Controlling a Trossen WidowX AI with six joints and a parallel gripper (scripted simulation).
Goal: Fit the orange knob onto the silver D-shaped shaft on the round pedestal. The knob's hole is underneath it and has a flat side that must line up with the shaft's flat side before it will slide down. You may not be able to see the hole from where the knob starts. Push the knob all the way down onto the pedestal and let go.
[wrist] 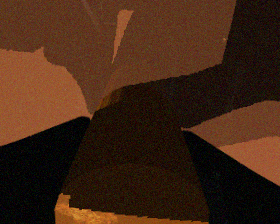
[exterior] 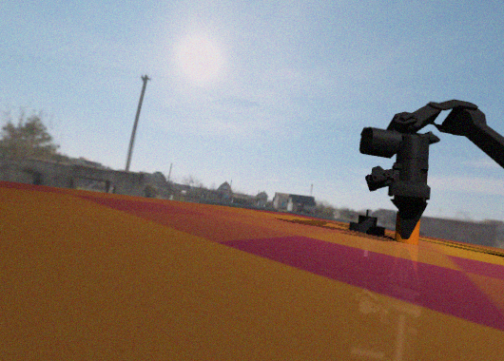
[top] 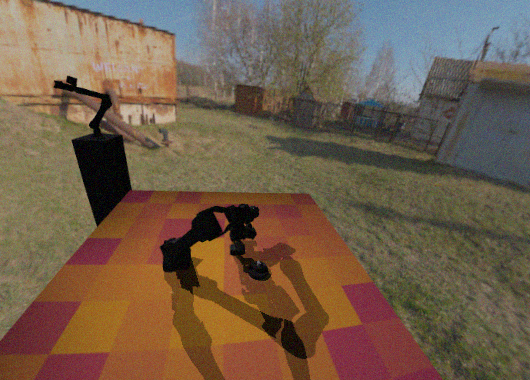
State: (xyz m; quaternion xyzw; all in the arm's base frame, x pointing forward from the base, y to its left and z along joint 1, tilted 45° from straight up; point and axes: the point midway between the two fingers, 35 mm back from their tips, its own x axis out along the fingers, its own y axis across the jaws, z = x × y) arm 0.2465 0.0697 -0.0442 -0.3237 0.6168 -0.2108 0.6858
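The round dark pedestal is 10 cm ahead of my gripper tip, 10 cm to the right of it and 2 cm above it. The rest, counted from my gripper tip: orange knob 3 cm above.
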